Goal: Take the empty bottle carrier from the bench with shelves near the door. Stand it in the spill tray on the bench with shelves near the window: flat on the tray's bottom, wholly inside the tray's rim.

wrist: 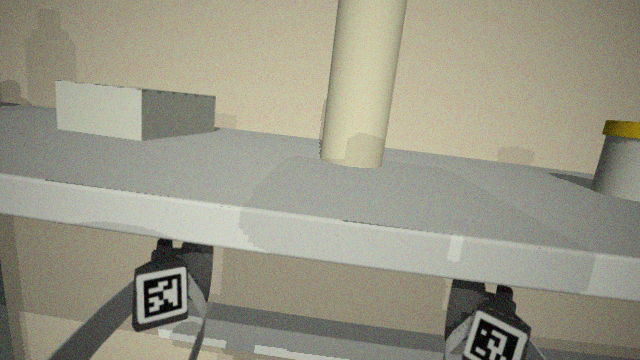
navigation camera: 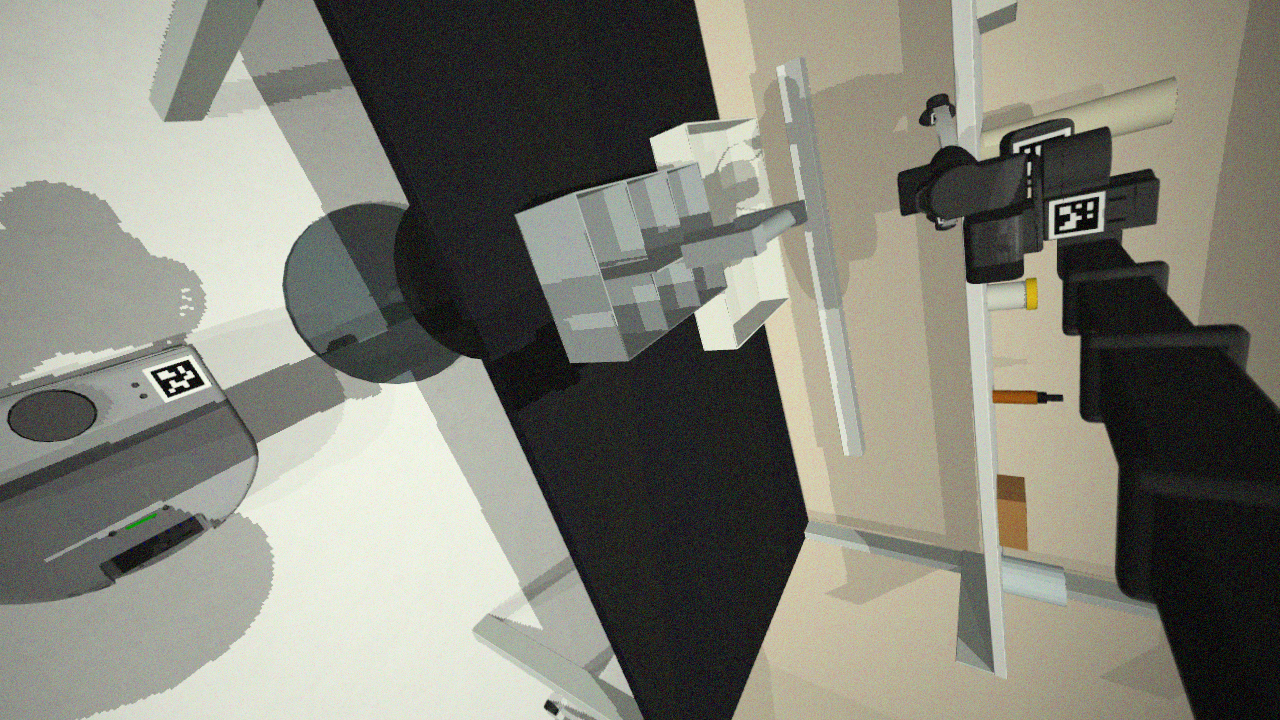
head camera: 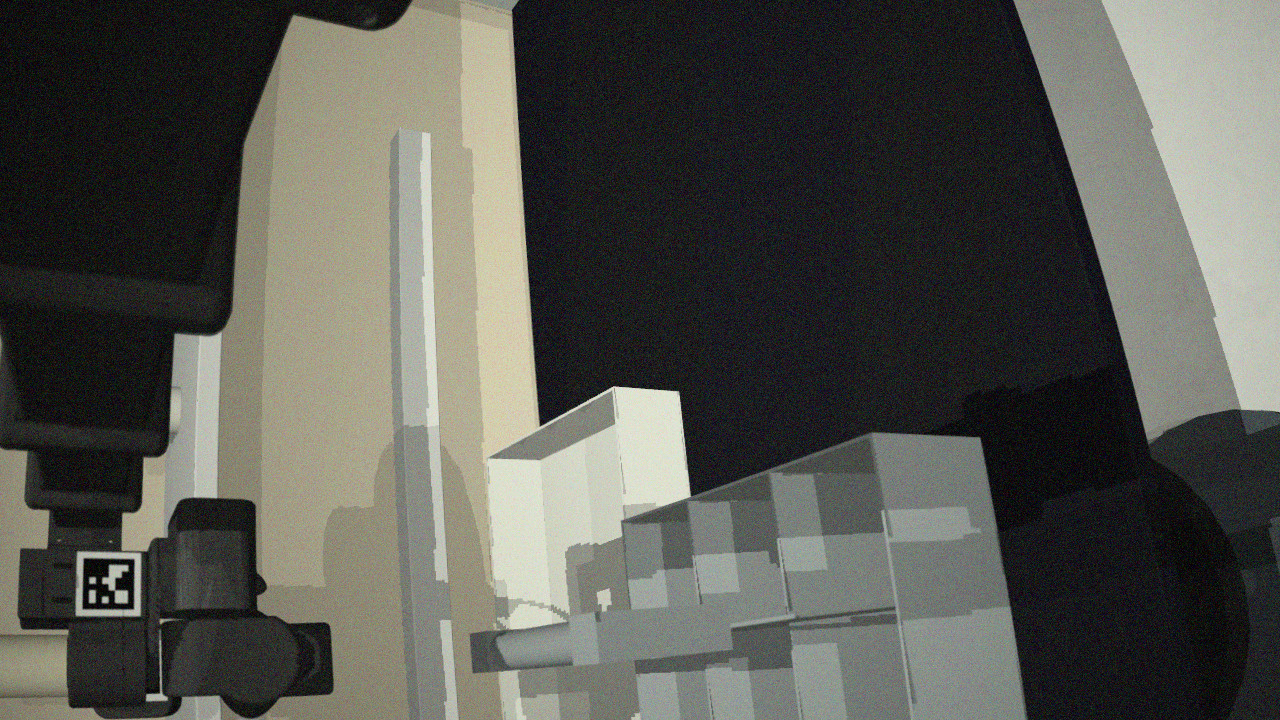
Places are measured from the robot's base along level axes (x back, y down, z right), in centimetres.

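Where they show: gripper, fingertip midpoint: (wrist: 329,267); robot's base, link origin: (navigation camera: 57,413).
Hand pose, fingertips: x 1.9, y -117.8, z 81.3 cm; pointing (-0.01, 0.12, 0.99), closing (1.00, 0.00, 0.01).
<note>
Things, the pixels of their top centre, and the offset from my fingertips. "spot": a spot on its surface instead. Level surfaces: height alone.
- bottle carrier, top centre: (head camera: 525,646) (navigation camera: 783,224) dx +0.2, dy +13.6, dz -23.5 cm
- raised central handle, surface spot: (head camera: 662,631) (navigation camera: 719,250) spot: dx +0.4, dy +17.8, dz -32.5 cm
- black bench top, surface height: dy +41.6 cm
- white open-topped box, surface spot: (head camera: 648,438) (navigation camera: 716,326) spot: dx +19.3, dy +37.4, dz -3.8 cm
- cream cylinder, surface spot: (wrist: 365,80) spot: dx +0.8, dy -10.5, dz +8.6 cm
- white box, surface spot: (wrist: 100,112) spot: dx -19.7, dy -5.9, dz +8.3 cm
- yellow-lidded jar, surface spot: (wrist: 622,167) (navigation camera: 1006,288) spot: dx +22.0, dy -6.5, dz +10.8 cm
- orange tool, surface spot: (navigation camera: 1015,396) spot: dx +43.1, dy -7.2, dz +13.8 cm
The bottle carrier (head camera: 939,528) (navigation camera: 572,277), grey with empty compartments and a raised central handle (head camera: 662,631) (navigation camera: 725,243), stands upright on the black bench top (head camera: 805,223) (navigation camera: 662,465). It does not show in the wrist view. My gripper (wrist: 329,267) is open, with its fingers wide apart and nothing between them. It is above and beyond the carrier, apart from it, facing the wall with its fingers in front of and just below the shelf edge. In the head view its fingers are hidden. I cannot identify the spill tray in these views.
A white open-topped box (head camera: 648,438) (navigation camera: 720,331) is behind the carrier. The shelf (navigation camera: 984,429) (wrist: 280,225) holds a cream cylinder (navigation camera: 1118,107) (wrist: 365,80), a white box (wrist: 100,112), a yellow-lidded jar (navigation camera: 1009,294) (wrist: 622,167) and an orange tool (navigation camera: 1015,396). A lower rail (head camera: 416,358) (navigation camera: 827,295) runs along the wall.
</note>
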